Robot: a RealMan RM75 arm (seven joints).
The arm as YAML. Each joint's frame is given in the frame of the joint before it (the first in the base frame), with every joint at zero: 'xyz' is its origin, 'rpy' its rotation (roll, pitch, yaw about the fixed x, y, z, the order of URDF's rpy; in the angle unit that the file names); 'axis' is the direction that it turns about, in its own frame. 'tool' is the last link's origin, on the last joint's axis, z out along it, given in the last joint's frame.
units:
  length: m
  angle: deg
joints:
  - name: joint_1
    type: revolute
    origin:
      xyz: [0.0, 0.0, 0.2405]
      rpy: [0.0, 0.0, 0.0]
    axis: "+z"
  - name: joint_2
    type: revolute
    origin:
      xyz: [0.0, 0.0, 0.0]
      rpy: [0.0, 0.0, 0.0]
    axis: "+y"
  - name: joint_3
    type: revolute
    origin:
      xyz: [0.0, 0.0, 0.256]
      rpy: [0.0, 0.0, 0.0]
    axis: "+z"
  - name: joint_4
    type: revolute
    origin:
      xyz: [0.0, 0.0, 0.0]
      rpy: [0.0, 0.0, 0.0]
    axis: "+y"
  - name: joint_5
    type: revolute
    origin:
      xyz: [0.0, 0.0, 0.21]
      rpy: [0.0, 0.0, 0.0]
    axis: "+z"
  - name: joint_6
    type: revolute
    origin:
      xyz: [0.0, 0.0, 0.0]
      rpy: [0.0, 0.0, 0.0]
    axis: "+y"
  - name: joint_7
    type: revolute
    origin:
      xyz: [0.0, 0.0, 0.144]
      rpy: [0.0, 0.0, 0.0]
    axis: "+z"
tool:
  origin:
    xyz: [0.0, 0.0, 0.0]
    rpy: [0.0, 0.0, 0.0]
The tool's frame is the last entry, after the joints.
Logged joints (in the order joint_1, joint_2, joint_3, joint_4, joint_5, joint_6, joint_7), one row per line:
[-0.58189 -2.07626 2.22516 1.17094 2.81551 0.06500 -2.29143]
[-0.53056 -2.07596 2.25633 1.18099 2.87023 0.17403 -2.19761]
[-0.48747 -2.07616 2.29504 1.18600 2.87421 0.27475 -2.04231]
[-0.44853 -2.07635 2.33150 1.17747 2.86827 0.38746 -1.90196]
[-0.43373 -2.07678 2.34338 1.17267 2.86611 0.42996 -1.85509]
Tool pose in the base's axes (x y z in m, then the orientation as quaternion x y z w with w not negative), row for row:
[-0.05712 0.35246 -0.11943 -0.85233 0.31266 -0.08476 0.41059]
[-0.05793 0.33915 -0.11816 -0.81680 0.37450 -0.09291 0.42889]
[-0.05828 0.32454 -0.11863 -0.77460 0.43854 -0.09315 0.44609]
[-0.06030 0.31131 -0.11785 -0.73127 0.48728 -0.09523 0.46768]
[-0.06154 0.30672 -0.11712 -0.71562 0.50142 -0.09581 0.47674]
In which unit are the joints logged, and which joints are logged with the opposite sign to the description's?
The joints are logged in radians. Opposite sign: joint_6.
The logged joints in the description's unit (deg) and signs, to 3 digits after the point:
[-33.340 -118.961 127.492 67.090 161.317 -3.724 -131.289]
[-30.399 -118.944 129.278 67.666 164.452 -9.971 -125.914]
[-27.930 -118.955 131.496 67.953 164.680 -15.742 -117.016]
[-25.699 -118.966 133.585 67.464 164.340 -22.200 -108.974]
[-24.851 -118.991 134.266 67.189 164.216 -24.635 -106.289]

